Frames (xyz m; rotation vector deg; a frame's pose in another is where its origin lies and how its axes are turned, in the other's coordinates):
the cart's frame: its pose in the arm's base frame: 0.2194 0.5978 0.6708 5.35 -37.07 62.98
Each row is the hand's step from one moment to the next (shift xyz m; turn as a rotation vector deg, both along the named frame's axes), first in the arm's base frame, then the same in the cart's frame.
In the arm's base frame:
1: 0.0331 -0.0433 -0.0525 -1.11 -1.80 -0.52
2: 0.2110 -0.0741 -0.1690 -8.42 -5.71 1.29
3: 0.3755 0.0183 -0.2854 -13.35 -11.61 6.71
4: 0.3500 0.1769 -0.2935 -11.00 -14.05 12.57
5: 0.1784 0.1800 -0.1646 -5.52 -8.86 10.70
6: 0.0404 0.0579 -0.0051 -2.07 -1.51 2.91
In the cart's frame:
1: -0.0526 -0.0359 -0.0409 -2.03 0.22 0.75
2: -0.0870 -0.1735 -0.2022 -6.32 4.16 6.92
3: -0.0270 -0.2419 -0.4044 -9.59 4.27 15.74
4: 0.0877 -0.1438 -0.4600 -7.75 -0.27 20.40
5: 0.1083 -0.0275 -0.2808 -3.01 -2.04 14.50
6: 0.0552 -0.0059 -0.0439 -0.27 0.35 3.85

